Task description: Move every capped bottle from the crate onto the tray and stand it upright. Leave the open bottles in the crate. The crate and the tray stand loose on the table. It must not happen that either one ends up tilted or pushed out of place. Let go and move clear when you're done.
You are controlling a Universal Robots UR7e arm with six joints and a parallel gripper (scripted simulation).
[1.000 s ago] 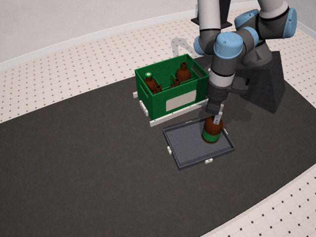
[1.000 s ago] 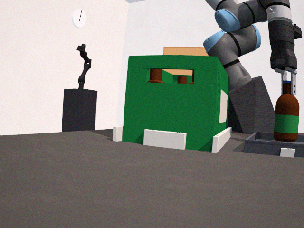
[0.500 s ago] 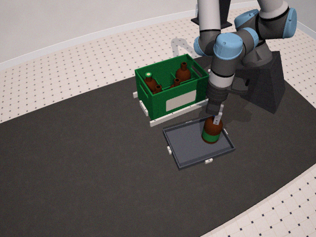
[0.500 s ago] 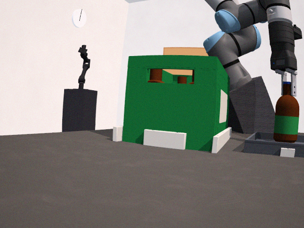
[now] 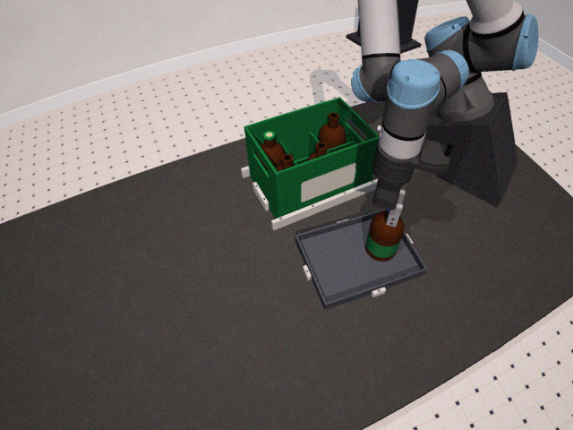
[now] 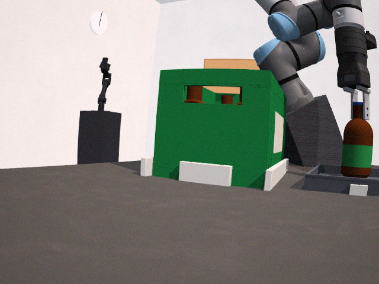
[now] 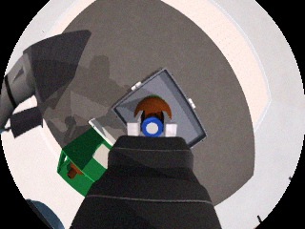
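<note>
My hand is 60 mm above the blue-capped bottle. From my hand the other things lie so: crate: 10 mm ahead, 280 mm to the right, 60 mm below; grey tray: 50 mm ahead, 20 mm to the right, 130 mm below; open bottle: 90 mm behind, 310 mm to the right, 60 mm below.
</note>
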